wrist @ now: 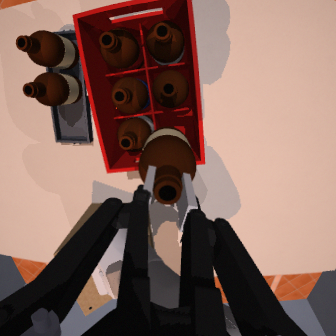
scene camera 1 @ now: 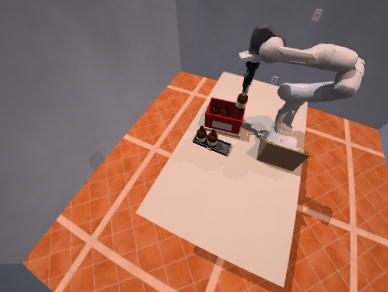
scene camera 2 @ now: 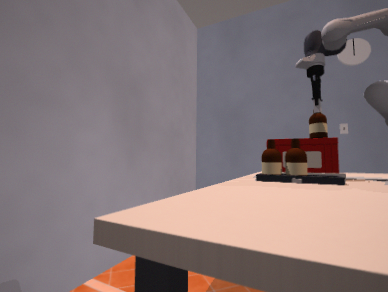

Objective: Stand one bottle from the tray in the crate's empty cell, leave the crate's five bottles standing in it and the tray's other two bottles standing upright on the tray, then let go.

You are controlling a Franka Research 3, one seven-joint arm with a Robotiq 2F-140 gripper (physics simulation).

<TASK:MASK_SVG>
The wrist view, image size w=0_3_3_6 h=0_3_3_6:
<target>gripper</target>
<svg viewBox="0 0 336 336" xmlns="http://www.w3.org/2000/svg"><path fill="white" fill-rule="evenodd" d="M0 300L0 336L60 336L59 324L71 309L118 231L118 228L127 228L116 308L106 313L80 336L231 336L226 331L221 291L218 287L215 287L213 268L241 336L307 336L285 313L229 222L220 217L216 217L214 221L205 217L205 213L200 209L198 198L194 194L189 173L182 173L182 191L180 198L177 200L179 232L183 232L179 241L181 242L178 307L166 308L150 301L150 281L147 274L148 208L156 166L148 165L144 184L137 185L136 190L133 191L131 202L122 203L116 197L106 198L32 281Z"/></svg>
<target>brown bottle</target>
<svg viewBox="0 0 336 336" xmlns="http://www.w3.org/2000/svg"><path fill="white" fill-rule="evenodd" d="M161 126L154 129L145 141L138 159L138 173L144 183L148 165L156 166L152 187L153 195L162 204L172 204L181 195L182 173L189 173L191 181L193 180L196 172L196 160L190 144L181 130L172 126Z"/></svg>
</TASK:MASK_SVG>
